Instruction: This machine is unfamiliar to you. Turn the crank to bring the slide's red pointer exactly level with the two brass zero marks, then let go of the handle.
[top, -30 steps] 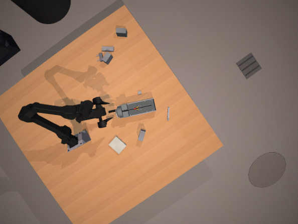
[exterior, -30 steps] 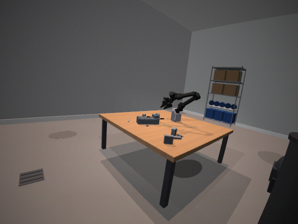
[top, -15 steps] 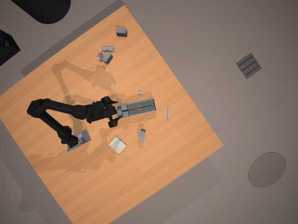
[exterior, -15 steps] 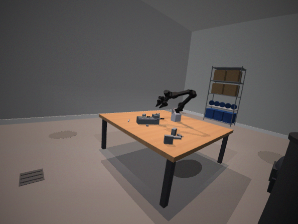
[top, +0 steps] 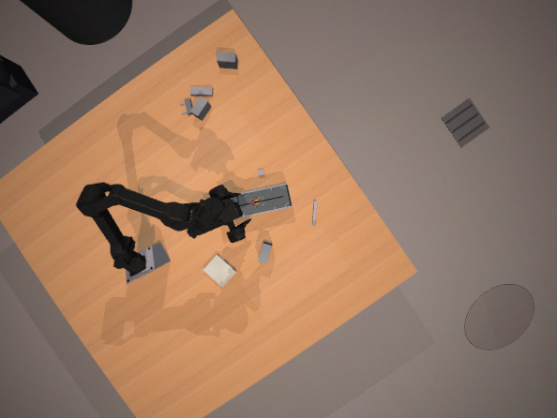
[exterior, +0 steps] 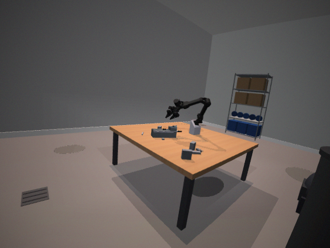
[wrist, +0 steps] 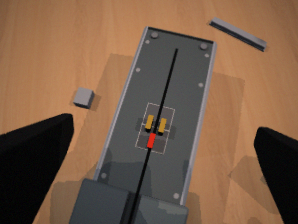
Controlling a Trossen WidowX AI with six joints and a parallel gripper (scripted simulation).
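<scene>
My gripper tip is 2 cm short of the red pointer, 1 cm to the right of it and 12 cm above it. The rest, counted from my gripper tip: small grey cube 10 cm ahead, 10 cm to the left, 19 cm below; then thin grey bar 21 cm ahead, 14 cm to the right, 19 cm below; then dark crank handle 13 cm behind, 7 cm to the left, 13 cm below.
</scene>
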